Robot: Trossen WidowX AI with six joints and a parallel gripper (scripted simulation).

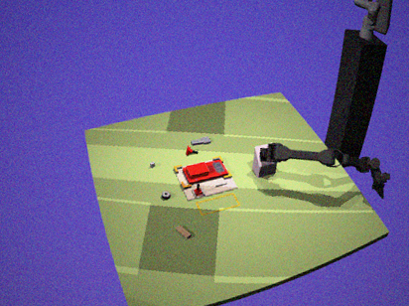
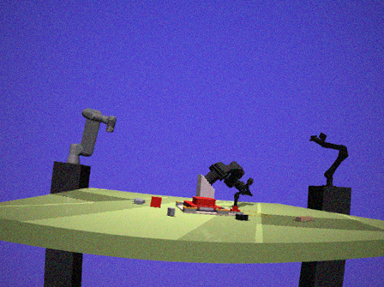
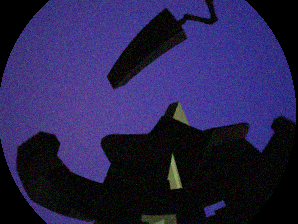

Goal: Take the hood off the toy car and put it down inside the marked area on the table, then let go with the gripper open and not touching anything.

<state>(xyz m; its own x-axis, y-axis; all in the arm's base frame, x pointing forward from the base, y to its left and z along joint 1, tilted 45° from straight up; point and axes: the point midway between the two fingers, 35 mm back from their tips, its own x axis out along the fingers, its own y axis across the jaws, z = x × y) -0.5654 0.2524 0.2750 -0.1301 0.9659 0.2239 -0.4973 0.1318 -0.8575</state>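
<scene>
My gripper tip is 90 cm short of the red hood and 44 cm to the left of it. The rest, counted from my gripper tip: small grey piece 111 cm ahead, 55 cm to the right, 3 cm below; then dark wheel 108 cm ahead, 33 cm to the right, 3 cm below; then tan block 104 cm ahead, 10 cm to the right, 4 cm below.
</scene>
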